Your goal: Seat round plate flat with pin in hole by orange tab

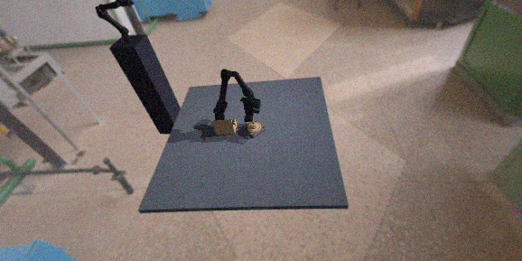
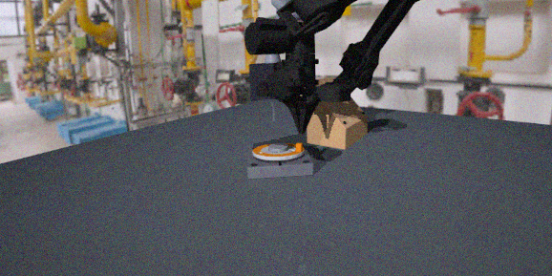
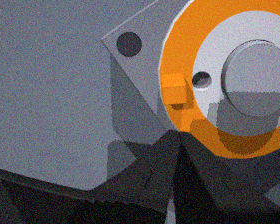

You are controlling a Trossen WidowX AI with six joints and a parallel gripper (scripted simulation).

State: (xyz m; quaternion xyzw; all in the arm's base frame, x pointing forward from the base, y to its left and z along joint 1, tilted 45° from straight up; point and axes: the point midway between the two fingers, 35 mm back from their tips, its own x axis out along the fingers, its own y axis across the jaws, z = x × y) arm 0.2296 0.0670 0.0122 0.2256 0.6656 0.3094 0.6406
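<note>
The square grey base is 3 cm ahead of my gripper tip, 4 cm to the right of it and 5 cm below it.
</note>
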